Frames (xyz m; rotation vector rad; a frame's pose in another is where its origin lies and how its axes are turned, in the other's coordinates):
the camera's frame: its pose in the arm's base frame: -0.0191 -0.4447 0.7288 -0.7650 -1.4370 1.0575
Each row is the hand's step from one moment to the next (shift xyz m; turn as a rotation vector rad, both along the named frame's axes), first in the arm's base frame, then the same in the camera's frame.
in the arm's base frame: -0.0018 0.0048 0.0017 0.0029 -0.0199 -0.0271
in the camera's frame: 0.0053 0.0005 0.0010 -0.0292 0.0169 -0.0004
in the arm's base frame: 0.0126 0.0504 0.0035 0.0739 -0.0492 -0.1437
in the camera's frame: 0.0451 0.0148 -0.0214 -0.1128 0.1046 -0.0697
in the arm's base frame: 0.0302 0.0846 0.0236 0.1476 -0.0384 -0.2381
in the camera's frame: 0.0814 0.0075 -0.0441 -0.1517 0.1872 -0.1481
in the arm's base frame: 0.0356 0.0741 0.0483 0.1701 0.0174 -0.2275
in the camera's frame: 0.0809 -0.0197 -0.0464 -0.1003 0.1964 -0.1799
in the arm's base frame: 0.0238 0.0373 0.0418 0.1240 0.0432 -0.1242
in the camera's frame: 0.0468 -0.0266 -0.0284 -0.0290 0.1167 -0.1349
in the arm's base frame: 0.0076 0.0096 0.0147 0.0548 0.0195 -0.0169
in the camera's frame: 0.0134 -0.0106 -0.0086 0.0027 0.0169 -0.0581
